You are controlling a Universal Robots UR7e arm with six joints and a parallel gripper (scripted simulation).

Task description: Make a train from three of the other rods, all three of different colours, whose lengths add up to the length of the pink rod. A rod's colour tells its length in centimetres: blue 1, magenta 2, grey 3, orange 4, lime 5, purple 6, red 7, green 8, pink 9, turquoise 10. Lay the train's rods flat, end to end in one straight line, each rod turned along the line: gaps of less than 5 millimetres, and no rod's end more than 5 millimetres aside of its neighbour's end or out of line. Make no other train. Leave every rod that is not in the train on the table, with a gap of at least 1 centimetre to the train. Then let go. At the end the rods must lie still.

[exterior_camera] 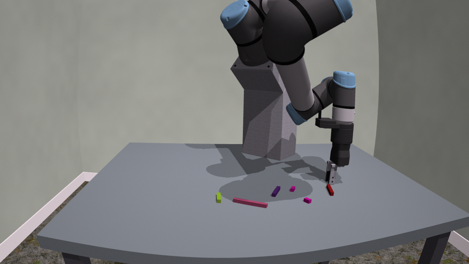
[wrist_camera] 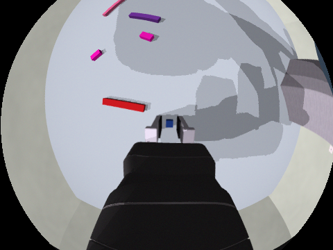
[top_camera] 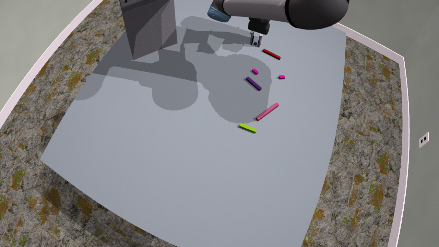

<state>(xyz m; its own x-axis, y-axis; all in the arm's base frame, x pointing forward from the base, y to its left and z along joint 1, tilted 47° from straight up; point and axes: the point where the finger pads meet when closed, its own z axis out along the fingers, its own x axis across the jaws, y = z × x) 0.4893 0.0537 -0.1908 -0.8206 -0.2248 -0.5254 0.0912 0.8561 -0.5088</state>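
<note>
My gripper is now 10 mm above the small blue rod. Also, from my hand: purple rod: 30 mm ahead, 190 mm to the right, 10 mm below; red rod: 70 mm ahead, 40 mm to the right, 10 mm below; pink rod: 90 mm ahead, 280 mm to the right, 10 mm below.
</note>
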